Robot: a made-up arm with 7 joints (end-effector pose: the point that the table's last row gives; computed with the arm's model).
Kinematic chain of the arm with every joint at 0, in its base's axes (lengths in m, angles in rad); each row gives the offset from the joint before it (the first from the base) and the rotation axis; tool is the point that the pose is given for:
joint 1: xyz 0 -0.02 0.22 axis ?
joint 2: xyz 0 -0.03 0.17 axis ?
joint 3: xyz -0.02 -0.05 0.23 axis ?
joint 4: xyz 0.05 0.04 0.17 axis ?
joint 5: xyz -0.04 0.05 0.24 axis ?
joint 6: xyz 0.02 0 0.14 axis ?
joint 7: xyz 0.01 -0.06 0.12 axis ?
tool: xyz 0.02 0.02 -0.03
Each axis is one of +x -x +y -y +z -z.
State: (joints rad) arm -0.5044 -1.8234 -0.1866 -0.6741 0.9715 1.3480 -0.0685
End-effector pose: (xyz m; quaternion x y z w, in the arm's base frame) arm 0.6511 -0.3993 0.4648 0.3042 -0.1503 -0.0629 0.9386
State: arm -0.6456 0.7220 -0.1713 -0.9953 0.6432 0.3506 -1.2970
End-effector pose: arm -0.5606 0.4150 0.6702 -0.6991 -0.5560 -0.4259 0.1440
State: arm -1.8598 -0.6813 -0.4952 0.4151 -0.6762 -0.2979 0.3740
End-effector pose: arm -0.3633 -0.6160 0.9061 -0.3640 -0.2758 0.8815 0.1200
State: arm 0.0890 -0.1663 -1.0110 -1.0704 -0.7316 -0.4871 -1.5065
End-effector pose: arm -0.1607 0.1730 1.0127 -0.4540 0.2129 -0.6638 0.5549
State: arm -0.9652 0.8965 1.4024 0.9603 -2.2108 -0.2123 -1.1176
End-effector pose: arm -0.1375 0.6600 0.8443 -0.5091 0.2266 -0.8158 0.1546
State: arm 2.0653 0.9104 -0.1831 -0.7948 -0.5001 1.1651 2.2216
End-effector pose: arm 0.2643 -0.7012 0.4580 -0.6574 0.2642 -0.3877 0.5896
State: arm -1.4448 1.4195 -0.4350 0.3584 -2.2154 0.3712 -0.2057
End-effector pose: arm -0.1467 0.8084 0.6652 -0.2328 0.2372 0.8576 0.3925
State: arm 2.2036 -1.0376 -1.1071 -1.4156 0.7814 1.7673 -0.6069
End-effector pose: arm -0.3431 0.0616 0.7524 -0.4971 0.6653 -0.5554 0.0431
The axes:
joint 1: +z
joint 2: -y
joint 3: +z
joint 4: +y
joint 5: +z
joint 6: -y
joint 7: +x

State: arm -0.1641 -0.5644 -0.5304 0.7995 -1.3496 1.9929 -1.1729
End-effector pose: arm 0.5913 -0.1861 0.8965 -0.9867 0.0457 -0.1118 0.1090
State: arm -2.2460 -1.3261 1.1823 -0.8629 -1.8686 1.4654 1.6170
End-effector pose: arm -0.5577 -0.2790 0.8651 -0.1531 -0.5824 -0.7935 0.0881
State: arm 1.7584 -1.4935 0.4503 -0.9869 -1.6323 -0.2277 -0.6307
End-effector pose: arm 0.1225 0.5444 0.8127 -0.5504 0.2393 0.1837 0.7785
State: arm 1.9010 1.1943 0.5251 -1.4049 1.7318 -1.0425 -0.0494
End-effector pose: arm 0.2562 -0.5383 0.1613 -0.0066 -0.9630 0.1922 0.1888
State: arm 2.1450 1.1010 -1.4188 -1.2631 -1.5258 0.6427 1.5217
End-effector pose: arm -0.1013 -0.5823 0.6434 0.6913 -0.5145 -0.5070 0.0177
